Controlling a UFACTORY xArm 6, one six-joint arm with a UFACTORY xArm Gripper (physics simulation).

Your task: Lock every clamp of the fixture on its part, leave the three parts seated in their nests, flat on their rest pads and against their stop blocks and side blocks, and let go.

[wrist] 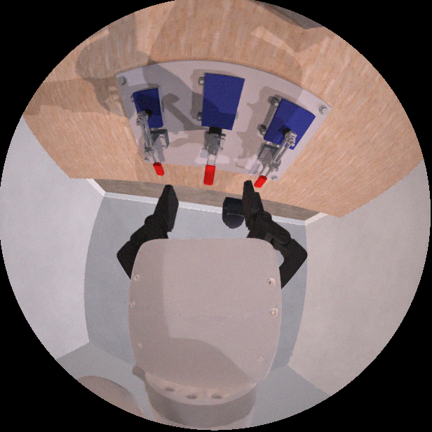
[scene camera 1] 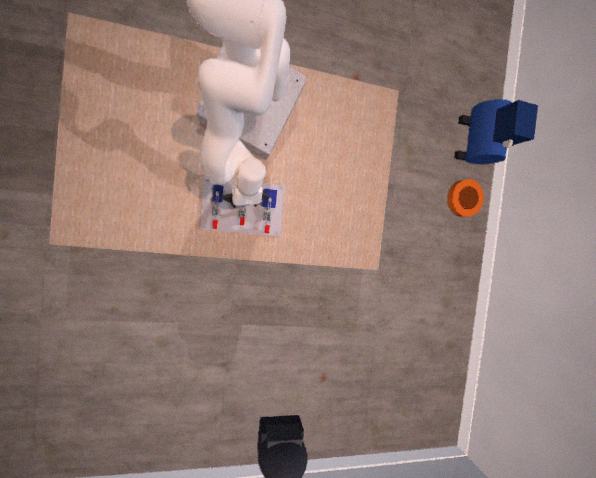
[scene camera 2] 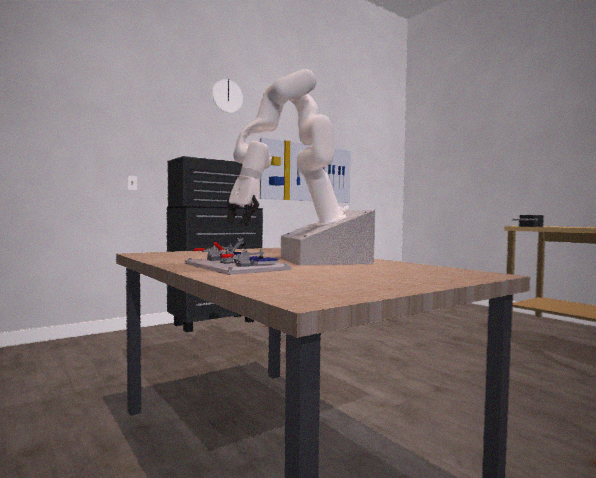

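Where they show: gripper, fingertip midpoint: (scene camera 1: 244, 204) (scene camera 2: 236, 223); arm's base, link origin: (scene camera 2: 331, 221).
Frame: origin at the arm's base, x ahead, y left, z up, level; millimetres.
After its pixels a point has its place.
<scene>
The fixture plate (scene camera 1: 275, 226) {x 486, y 214, z -148 mm} (scene camera 2: 261, 269) {x 410, y 228, z -154 mm} (wrist: 177, 72) carries three blue parts. The left part (wrist: 154, 102) and right part (wrist: 299, 118) each have a clamp pad on top, with red handles (wrist: 158, 169) (wrist: 260, 181) lying low and outward. The middle part (wrist: 222, 100) lies flat by its side blocks; the middle clamp (wrist: 214, 142) has its arm raised at a slant in scene view 2, pad above the part's near edge, and its red handle (wrist: 209, 175) (scene camera 2: 218, 246) {x 503, y 74, z -88 mm} tilted up. Exact contact with blocks is too small to tell. My gripper (scene camera 1: 246, 199) {x 434, y 58, z -11 mm} (scene camera 2: 239, 216) {x 434, y 58, z -11 mm} (wrist: 208, 191) is open and empty, above the fixture.
The wooden table (scene camera 1: 340, 175) {x 170, y 461, z -163 mm} (scene camera 2: 400, 285) {x 177, y 612, z -163 mm} bears the fixture near one edge. The grey sloped robot base (scene camera 1: 275, 125) {x 96, y 101, z -27 mm} (scene camera 2: 345, 245) {x 29, y 145, z -90 mm} stands beyond the parts' side of the plate. The outer clamps stand on either side of the middle one. A dark tool cabinet (scene camera 2: 180, 185) stands behind the table.
</scene>
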